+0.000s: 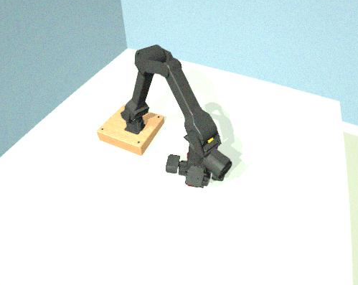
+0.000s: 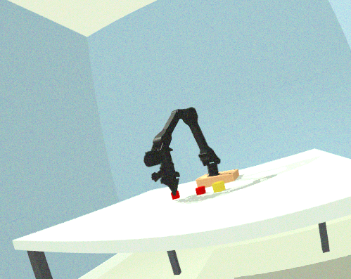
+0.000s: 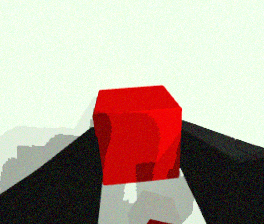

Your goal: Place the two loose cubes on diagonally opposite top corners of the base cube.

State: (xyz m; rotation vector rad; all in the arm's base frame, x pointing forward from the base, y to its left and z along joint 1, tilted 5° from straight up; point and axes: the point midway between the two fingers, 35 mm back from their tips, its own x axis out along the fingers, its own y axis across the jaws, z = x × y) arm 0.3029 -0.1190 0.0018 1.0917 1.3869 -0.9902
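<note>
The yellow cube lies 200 mm to the left of my gripper tip, 10 mm below it and 10 mm behind it.
</note>
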